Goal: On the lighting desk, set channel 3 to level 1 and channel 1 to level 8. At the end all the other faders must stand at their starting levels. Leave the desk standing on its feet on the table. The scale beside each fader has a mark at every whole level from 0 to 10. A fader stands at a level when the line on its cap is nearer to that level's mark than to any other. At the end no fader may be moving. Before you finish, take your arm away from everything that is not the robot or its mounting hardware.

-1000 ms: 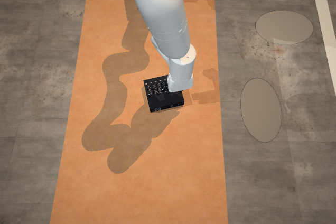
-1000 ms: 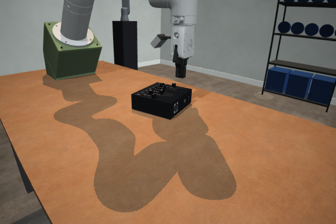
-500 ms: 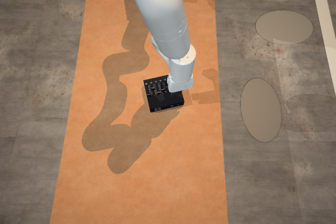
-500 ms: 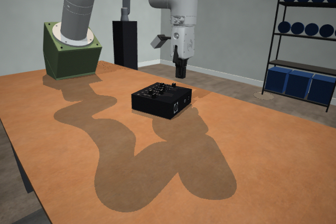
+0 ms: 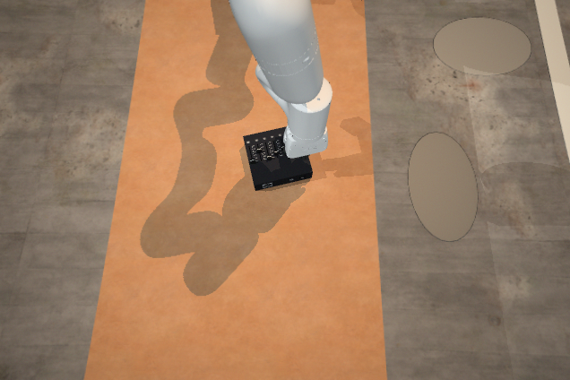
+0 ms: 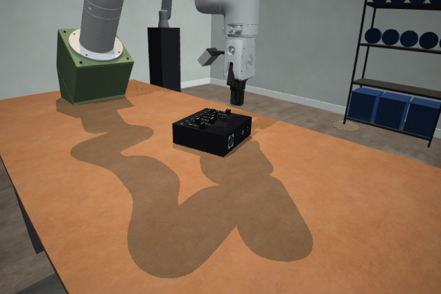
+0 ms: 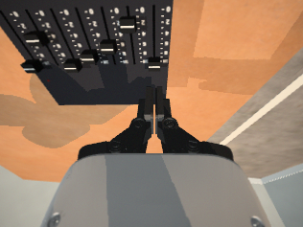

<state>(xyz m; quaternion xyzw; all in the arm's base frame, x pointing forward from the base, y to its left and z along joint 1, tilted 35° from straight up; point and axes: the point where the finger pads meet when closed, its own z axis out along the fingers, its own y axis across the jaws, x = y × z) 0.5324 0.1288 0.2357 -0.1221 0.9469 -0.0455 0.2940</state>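
My gripper is now 4 cm above the channel 1 cap, 2 cm past it and 1 cm to the left of it. The rest, counted from my hand: channel 2 cap 5 cm behind, 4 cm to the right, 4 cm below; then channel 3 cap 5 cm to the right, 4 cm below, 3 cm behind.
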